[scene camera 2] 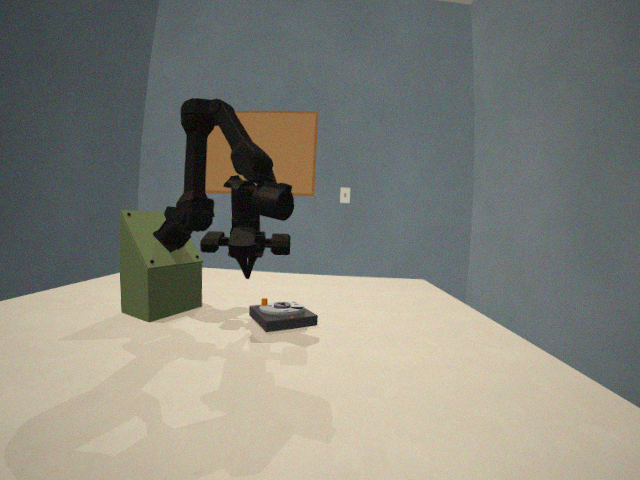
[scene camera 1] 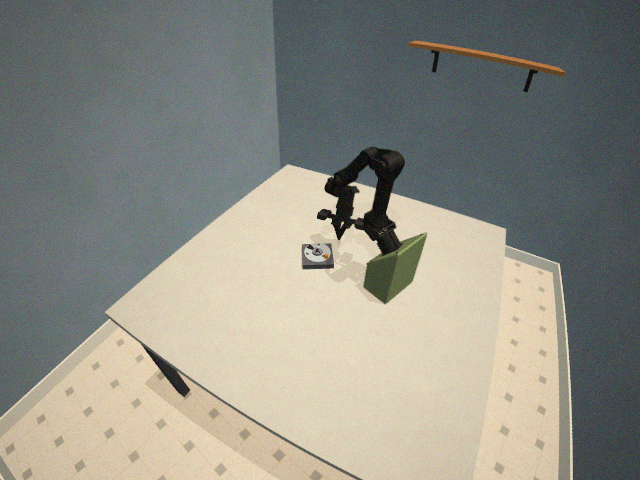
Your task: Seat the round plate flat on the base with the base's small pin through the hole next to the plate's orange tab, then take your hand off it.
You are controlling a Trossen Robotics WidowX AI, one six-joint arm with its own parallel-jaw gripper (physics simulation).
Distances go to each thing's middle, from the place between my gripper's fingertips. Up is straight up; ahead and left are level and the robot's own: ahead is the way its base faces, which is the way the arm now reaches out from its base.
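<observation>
From the dark square base [scene camera 2: 268, 322], my hand is 90 mm above, 20 mm to the right and still 80 mm short of it.
</observation>
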